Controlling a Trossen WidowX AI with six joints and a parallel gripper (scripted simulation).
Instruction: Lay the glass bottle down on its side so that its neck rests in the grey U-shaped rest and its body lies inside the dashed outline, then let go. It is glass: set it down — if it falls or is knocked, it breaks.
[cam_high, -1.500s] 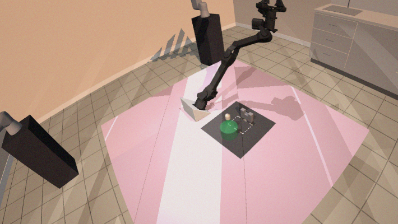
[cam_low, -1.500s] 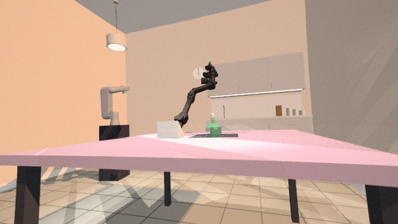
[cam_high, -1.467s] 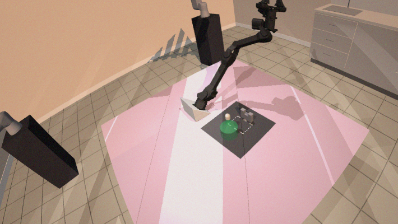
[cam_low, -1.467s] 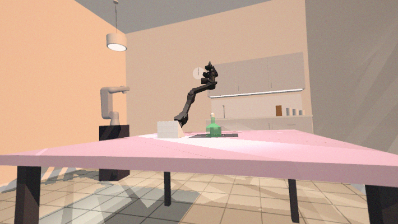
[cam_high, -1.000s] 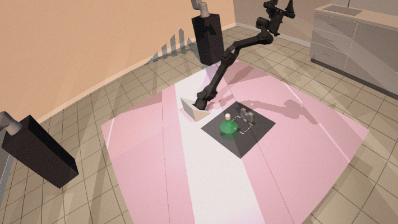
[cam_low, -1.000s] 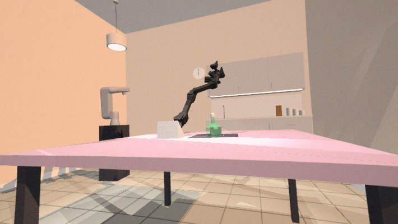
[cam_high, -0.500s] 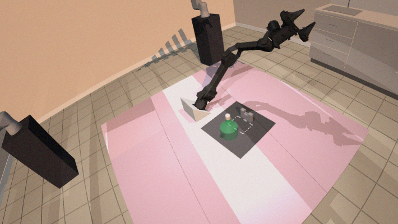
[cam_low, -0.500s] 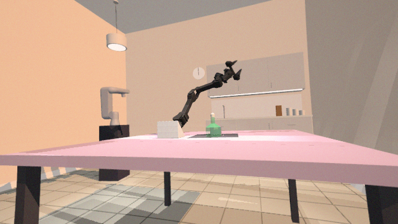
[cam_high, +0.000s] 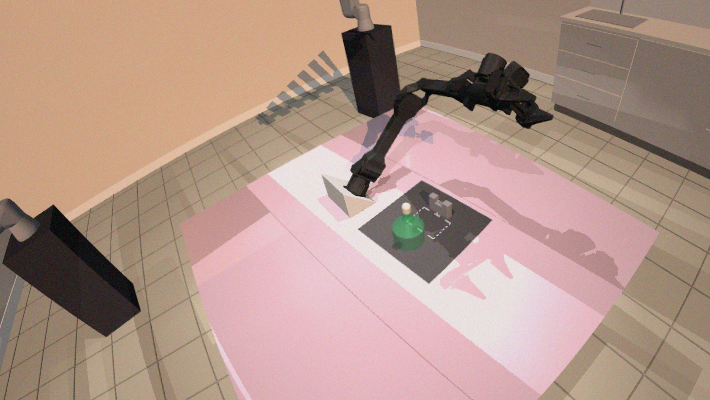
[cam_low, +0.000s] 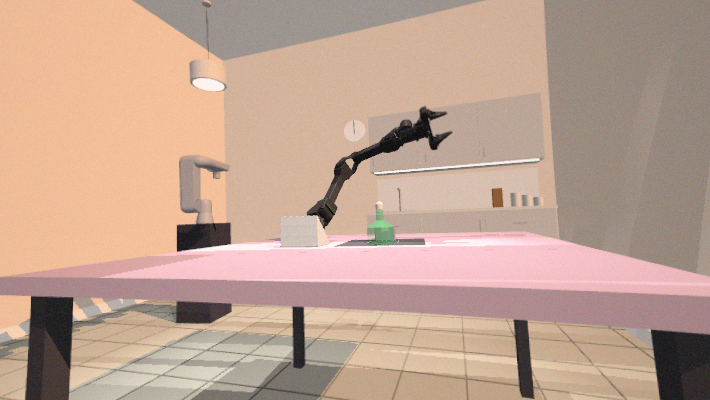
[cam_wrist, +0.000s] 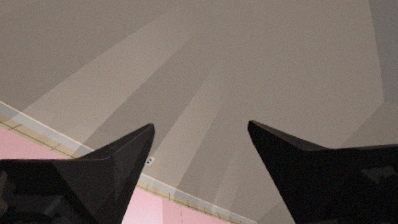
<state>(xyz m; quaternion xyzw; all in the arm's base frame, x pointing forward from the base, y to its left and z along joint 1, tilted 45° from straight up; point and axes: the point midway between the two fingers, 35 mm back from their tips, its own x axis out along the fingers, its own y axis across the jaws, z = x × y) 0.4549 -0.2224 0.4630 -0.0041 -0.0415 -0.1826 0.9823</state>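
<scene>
The green glass bottle lies 39 cm below my gripper tip, 29 cm behind it and 16 cm to the right of it. Also, from my gripper tip: dark mat: 48 cm below, 29 cm behind, 9 cm to the right.
</scene>
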